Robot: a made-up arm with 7 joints.
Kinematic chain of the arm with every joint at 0, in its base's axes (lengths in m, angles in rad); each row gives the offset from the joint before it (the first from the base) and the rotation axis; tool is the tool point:
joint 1: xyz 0 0 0 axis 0 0.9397 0.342
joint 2: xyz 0 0 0 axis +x
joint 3: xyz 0 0 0 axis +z
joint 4: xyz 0.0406 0 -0.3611 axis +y
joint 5: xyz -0.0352 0 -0.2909 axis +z
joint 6: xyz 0 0 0 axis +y
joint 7: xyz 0 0 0 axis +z
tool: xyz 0 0 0
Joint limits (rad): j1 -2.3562..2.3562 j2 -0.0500..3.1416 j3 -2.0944..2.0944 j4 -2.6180..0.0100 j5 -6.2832..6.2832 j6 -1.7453..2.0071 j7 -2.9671..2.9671
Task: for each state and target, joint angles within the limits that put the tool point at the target. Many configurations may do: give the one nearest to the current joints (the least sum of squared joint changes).
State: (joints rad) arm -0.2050 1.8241 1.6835 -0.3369 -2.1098 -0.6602 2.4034
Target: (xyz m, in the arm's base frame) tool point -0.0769 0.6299 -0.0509
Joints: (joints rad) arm -0.0062 1.1814 1.9583 -0.7276 -2.1098 -0.6602 2.4034
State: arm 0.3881 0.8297 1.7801 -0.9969 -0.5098 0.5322 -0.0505
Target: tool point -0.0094 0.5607 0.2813
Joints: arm 0.4367 1.6446 1.7405 -0.8329 -0.5098 0.5322 -0.0505
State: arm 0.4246 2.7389 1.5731 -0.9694 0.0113 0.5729 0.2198
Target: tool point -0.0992 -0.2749 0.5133
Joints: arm -0.0687 3.1272 1.7769 -1.1407 0.0113 0.5729 0.2198
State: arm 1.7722 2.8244 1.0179 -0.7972 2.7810 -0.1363 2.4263
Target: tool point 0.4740 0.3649 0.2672
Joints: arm 1.2128 2.6130 1.1170 -0.3563 2.7810 -0.1363 2.4263
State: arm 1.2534 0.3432 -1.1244 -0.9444 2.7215 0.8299 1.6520
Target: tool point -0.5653 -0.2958 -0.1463
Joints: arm 1.5791 -0.0093 -1.2112 -0.3824 2.7215 0.8299 1.6520
